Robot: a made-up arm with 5 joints. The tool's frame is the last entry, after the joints.
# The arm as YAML. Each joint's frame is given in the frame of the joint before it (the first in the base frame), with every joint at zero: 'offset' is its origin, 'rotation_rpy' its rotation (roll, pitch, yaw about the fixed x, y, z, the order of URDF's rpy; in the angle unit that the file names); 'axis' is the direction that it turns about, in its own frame. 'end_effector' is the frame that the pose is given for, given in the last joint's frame.
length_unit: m
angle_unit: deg
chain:
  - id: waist
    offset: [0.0, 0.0, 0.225]
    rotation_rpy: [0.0, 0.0, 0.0]
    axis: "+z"
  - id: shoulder
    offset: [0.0, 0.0, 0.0]
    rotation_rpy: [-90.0, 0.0, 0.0]
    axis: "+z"
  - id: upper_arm
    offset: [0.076, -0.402, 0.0]
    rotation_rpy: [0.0, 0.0, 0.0]
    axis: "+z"
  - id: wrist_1
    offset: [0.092, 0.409, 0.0]
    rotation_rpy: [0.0, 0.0, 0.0]
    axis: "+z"
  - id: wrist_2
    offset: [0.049, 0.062, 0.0]
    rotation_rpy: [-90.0, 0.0, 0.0]
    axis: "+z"
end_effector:
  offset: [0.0, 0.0, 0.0]
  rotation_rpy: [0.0, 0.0, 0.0]
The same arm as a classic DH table. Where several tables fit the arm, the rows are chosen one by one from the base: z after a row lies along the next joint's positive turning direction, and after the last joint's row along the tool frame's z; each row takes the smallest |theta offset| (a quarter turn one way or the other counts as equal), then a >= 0, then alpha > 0; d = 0 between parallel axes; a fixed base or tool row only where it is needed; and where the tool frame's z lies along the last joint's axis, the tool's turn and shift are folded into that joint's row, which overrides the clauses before.
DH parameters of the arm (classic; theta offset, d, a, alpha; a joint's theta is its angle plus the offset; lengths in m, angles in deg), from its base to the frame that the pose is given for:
waist: 0 0.225 0 -90
shoulder: -79.29 0 0.4091 0
upper_arm: -23.38 0 -0.4192 0
wrist_1: -77.32 0 -0.049 90
wrist_2: 180 0.062 0 0

